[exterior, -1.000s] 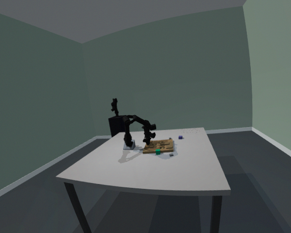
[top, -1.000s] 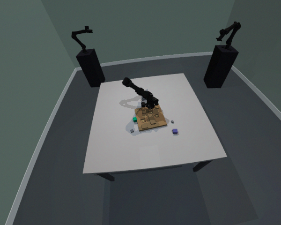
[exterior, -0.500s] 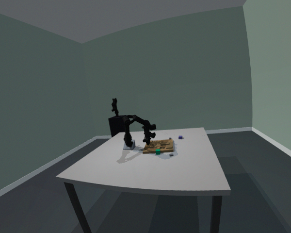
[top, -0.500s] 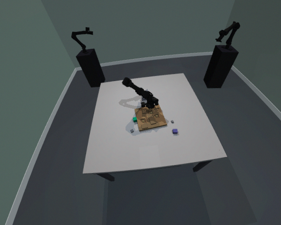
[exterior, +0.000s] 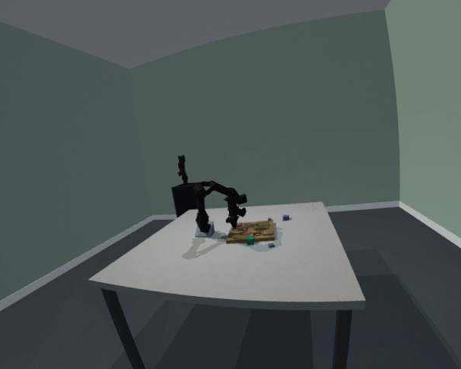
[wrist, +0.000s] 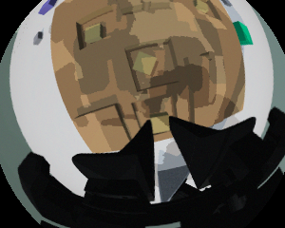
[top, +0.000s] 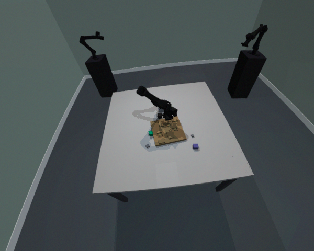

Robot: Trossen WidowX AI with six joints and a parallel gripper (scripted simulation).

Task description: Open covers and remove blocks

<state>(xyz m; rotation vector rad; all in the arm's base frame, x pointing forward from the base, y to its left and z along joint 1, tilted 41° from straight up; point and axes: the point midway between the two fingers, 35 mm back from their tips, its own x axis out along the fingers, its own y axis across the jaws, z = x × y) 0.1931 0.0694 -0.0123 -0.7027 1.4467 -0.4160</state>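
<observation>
Now: the tan puzzle board 11 cm ahead of my gripper tip, 1 cm to the left of it and 1 cm below it. Also, from my gripper tip: green block (16 cm ahead, 16 cm to the right, 1 cm below); purple block (30 cm ahead, 25 cm to the left, 2 cm below).
</observation>
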